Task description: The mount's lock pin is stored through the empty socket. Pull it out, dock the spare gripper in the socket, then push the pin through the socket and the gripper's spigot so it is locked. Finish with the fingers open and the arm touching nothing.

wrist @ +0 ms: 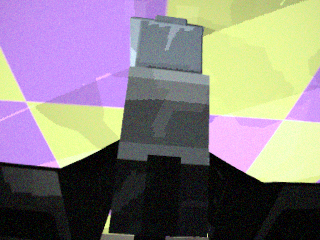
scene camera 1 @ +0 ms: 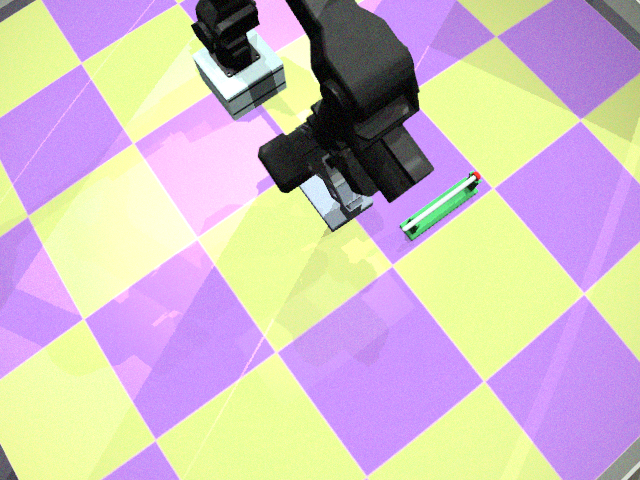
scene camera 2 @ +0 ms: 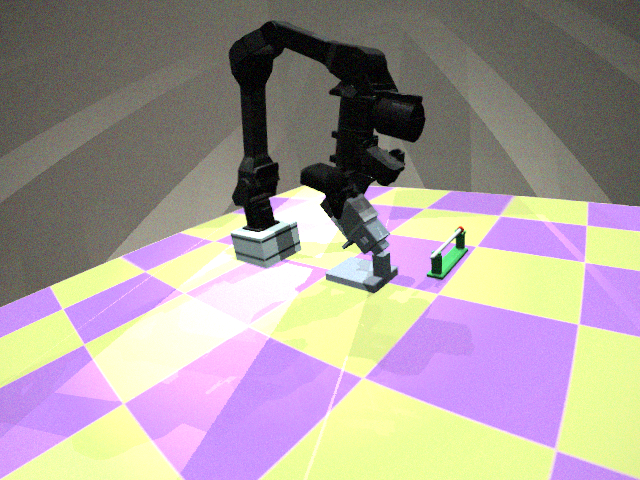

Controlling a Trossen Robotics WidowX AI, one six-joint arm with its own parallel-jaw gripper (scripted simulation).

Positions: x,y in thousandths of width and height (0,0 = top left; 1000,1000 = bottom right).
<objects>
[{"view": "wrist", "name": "my gripper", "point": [498,602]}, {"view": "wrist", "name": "spare gripper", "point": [508,702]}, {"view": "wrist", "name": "grey mount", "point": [530,181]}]
</objects>
